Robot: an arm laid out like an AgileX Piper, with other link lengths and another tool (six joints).
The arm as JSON. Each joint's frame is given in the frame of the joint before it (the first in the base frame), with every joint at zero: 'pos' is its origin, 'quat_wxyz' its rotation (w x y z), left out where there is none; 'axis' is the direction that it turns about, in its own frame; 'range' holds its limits. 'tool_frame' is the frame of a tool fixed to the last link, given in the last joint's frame.
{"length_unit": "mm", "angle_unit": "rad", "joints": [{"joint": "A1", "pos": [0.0, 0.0, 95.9], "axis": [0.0, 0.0, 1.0], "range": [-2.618, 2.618]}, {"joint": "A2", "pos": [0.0, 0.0, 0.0], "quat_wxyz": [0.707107, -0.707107, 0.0, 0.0], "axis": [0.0, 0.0, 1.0], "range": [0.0, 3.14]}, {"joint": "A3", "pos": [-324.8, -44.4, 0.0], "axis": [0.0, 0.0, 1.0], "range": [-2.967, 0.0]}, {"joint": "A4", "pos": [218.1, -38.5, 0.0], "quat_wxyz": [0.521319, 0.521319, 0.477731, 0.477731], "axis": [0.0, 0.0, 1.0], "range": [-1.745, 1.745]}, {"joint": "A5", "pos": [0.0, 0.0, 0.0], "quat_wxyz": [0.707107, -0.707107, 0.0, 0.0], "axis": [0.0, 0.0, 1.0], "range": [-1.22, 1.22]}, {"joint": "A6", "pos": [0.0, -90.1, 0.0], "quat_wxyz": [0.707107, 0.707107, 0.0, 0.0], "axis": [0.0, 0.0, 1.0], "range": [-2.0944, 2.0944]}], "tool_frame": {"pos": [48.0, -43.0, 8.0], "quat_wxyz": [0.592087, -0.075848, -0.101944, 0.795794]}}
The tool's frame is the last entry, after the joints.
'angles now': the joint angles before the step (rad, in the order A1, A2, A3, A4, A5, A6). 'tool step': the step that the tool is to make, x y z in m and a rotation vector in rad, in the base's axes. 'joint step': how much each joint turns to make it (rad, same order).
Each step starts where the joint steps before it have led.
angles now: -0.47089 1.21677 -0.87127 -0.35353 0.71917 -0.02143
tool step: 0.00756 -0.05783 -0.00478 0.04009 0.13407 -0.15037
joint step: -0.21480 0.19739 -0.13687 0.02170 0.05252 -0.10604
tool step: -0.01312 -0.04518 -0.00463 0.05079 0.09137 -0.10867
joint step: -0.16617 0.12312 -0.10520 0.02289 0.06451 -0.09641
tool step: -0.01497 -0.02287 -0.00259 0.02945 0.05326 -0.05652
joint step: -0.09128 0.05625 -0.04909 0.00008 0.03917 -0.05126
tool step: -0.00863 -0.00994 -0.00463 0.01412 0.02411 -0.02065
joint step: -0.04303 0.02522 -0.00663 -0.00363 0.00125 -0.02366
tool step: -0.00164 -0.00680 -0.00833 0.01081 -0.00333 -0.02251
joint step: -0.02032 0.02794 -0.00079 0.00464 -0.01928 0.00653
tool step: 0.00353 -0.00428 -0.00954 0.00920 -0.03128 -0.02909
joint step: -0.00622 0.02733 -0.00322 0.02175 -0.02895 0.02417
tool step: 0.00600 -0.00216 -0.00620 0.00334 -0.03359 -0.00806
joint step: 0.00461 0.01647 -0.00393 0.02645 -0.02675 0.00921
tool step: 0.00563 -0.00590 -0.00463 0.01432 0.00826 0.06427
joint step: 0.00343 0.01776 -0.00374 0.02838 -0.01106 -0.07620
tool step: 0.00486 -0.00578 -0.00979 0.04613 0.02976 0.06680
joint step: 0.00122 0.03116 -0.00036 0.03206 0.01102 -0.08750
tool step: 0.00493 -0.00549 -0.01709 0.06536 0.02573 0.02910
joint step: -0.00075 0.05073 -0.00075 0.03155 0.01270 -0.04916
